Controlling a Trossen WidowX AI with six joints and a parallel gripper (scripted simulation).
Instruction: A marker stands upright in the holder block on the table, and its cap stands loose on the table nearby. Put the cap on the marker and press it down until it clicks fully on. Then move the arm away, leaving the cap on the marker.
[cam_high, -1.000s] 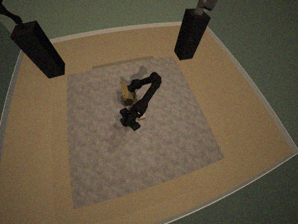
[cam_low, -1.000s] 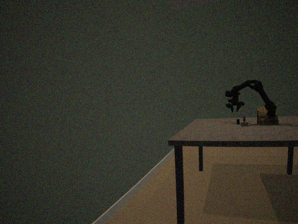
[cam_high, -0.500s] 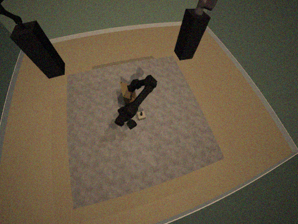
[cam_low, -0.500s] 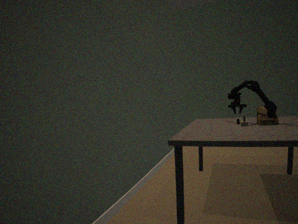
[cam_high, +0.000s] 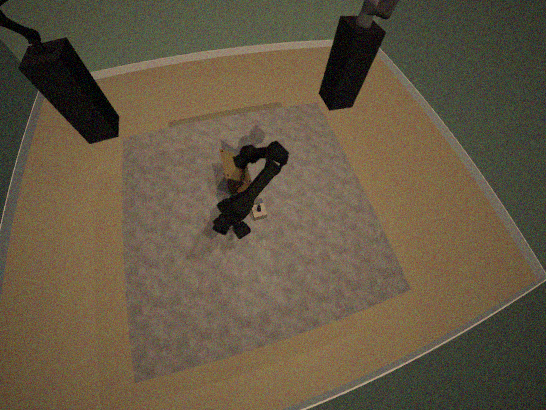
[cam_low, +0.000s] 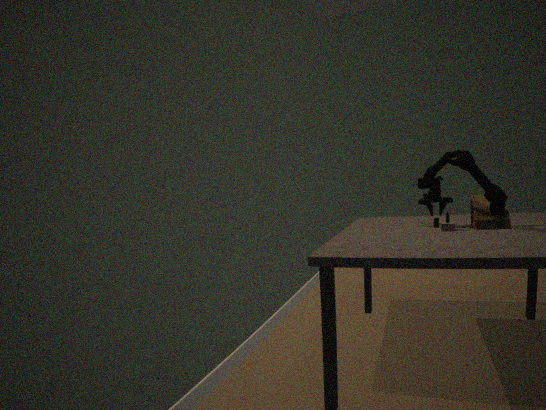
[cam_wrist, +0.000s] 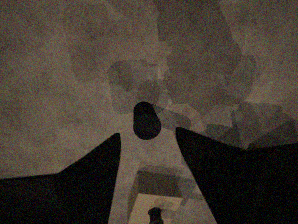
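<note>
The dark cap lies 4 cm below my gripper tip. From my gripper tip the other things lie so: pale holder block (5 cm behind, 13 cm to the left, 4 cm below).
</note>
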